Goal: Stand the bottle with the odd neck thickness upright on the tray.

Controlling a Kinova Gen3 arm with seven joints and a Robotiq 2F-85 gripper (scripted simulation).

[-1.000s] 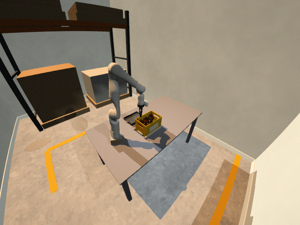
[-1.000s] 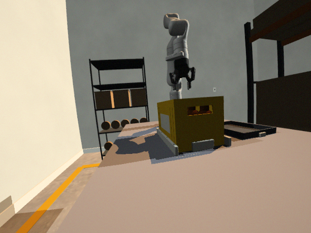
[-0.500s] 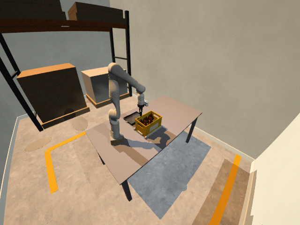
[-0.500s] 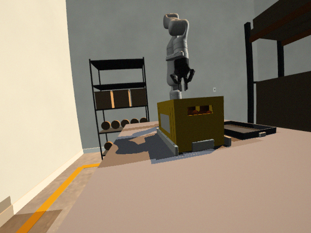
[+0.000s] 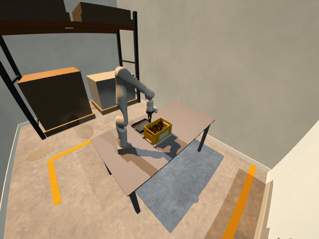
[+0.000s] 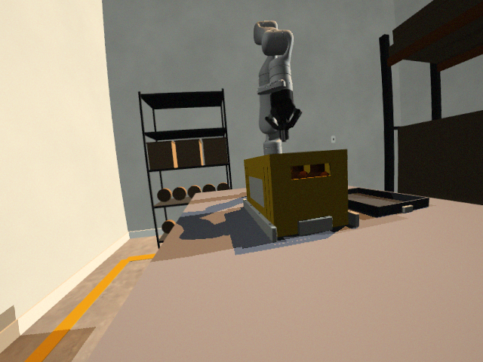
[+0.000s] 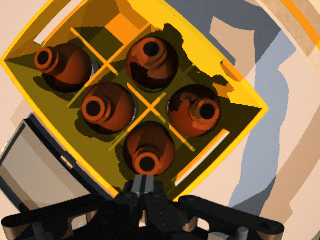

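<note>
Right now the brown bottle is 80 mm to the right of my hand and 160 mm below it. From my hand the other things lie so: dark tray (80 mm ahead, 250 mm to the left, 230 mm below); yellow crate (90 mm ahead, 40 mm to the right, 160 mm below).
</note>
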